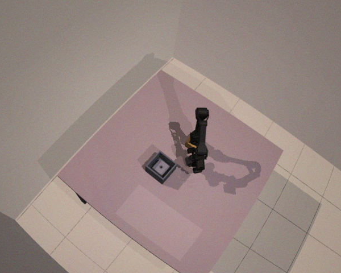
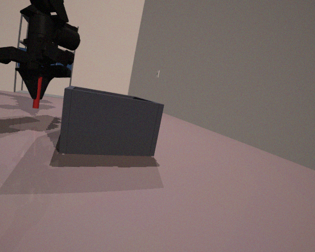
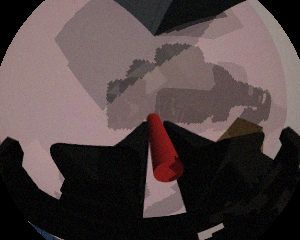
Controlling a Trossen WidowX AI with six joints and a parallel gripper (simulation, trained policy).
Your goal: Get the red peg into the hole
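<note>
Right now the light grey plate is 180 mm to the right of my gripper tip and 120 mm ahead of it. The rest, counted from my gripper tip: dark grey box (180 mm to the right, 120 mm ahead, 20 mm below); red peg (20 mm above).
</note>
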